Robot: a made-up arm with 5 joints.
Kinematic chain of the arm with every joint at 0, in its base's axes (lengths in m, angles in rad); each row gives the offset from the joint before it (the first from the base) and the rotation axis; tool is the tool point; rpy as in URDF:
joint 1: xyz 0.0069 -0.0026 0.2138 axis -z
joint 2: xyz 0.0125 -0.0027 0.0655 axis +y
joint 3: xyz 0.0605 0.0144 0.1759 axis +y
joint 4: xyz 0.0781 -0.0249 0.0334 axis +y
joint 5: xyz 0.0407 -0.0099 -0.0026 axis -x
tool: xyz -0.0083 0.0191 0.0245 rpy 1.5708 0 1.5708
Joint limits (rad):
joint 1: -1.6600..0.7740
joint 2: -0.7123..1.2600
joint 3: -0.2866..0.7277
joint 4: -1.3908..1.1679
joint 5: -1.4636..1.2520
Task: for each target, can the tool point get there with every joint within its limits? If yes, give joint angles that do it. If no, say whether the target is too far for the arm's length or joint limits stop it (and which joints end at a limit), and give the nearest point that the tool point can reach.
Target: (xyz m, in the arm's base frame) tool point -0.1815 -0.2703 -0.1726
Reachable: no: too far | nearest point 0.1063 -0.1633 0.1557 | short by 0.450 m
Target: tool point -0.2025 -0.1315 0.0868
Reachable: no: joint limits stop it (at a limit: joint 1, joint 2, joint 3, joint 4, joint 5) | nearest point 0.0930 -0.1502 0.1720 | short by 0.308 m
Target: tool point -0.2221 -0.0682 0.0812
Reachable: no: joint limits stop it (at a limit: joint 1, joint 2, joint 3, joint 5) | nearest point -0.0140 0.1617 0.1762 | short by 0.324 m
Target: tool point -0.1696 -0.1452 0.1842
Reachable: no: joint limits stop it (at a limit: joint 1, joint 2, joint 3, joint 4, joint 5) | nearest point 0.0930 -0.1502 0.1720 | short by 0.263 m
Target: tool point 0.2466 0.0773 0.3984
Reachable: yes | joints -0.3121 0.4503 0.3377 -0.9085 0.3040
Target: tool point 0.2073 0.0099 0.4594
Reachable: yes | joints -0.1034 0.0185 0.2466 0.5450 -0.1654
